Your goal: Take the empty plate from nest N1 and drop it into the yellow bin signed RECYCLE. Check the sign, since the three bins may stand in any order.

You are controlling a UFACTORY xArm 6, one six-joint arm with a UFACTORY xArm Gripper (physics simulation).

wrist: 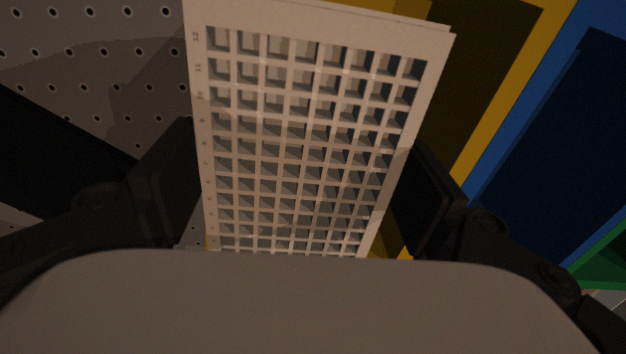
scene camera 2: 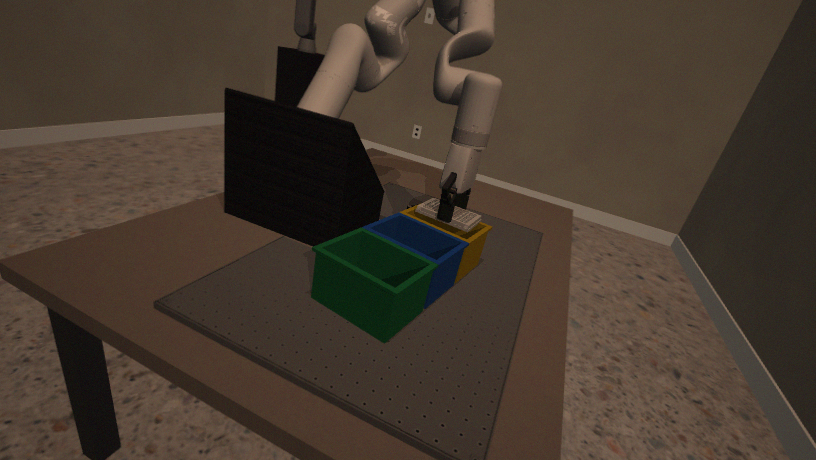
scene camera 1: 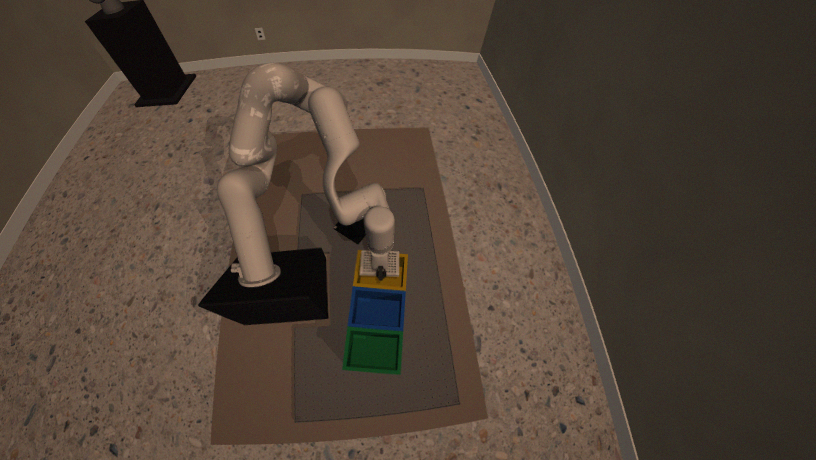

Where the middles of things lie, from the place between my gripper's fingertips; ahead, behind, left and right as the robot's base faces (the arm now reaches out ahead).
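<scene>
My hand is 1 cm past the white well plate [scene camera 2: 462, 219], and going by their middles, that plate is the nearest to my hand of the things named here. There's also the black nest [wrist: 54, 159], which is 22 cm to the left of my hand and 10 cm behind it, and 10 cm below it.
</scene>
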